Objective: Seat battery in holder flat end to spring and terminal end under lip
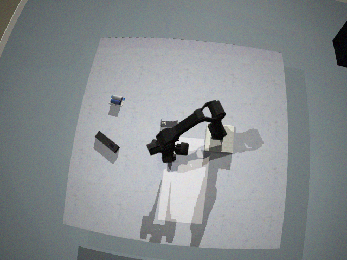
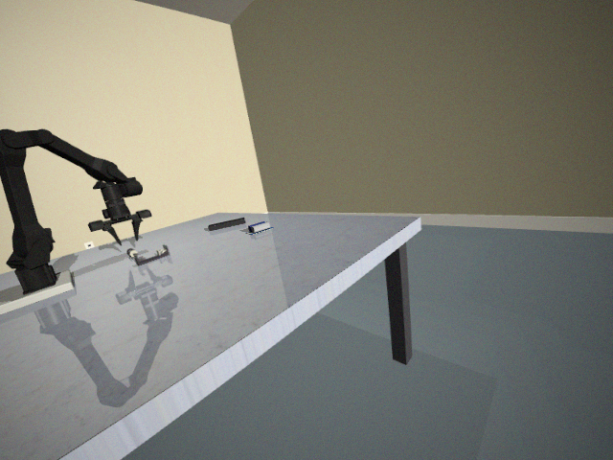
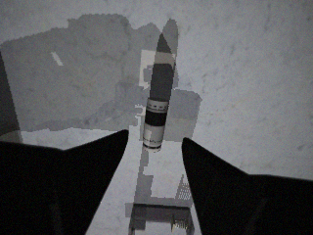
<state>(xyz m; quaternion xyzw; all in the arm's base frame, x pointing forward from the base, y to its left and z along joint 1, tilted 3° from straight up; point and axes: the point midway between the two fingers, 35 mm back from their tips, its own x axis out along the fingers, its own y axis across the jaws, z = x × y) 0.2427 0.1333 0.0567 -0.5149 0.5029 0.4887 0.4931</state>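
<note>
The battery is 4 cm below my gripper tip. Round my gripper tip: white pack (37 cm ahead, 28 cm to the right, 4 cm below); then flat black bar (38 cm ahead, 1 cm to the right, 3 cm below).
</note>
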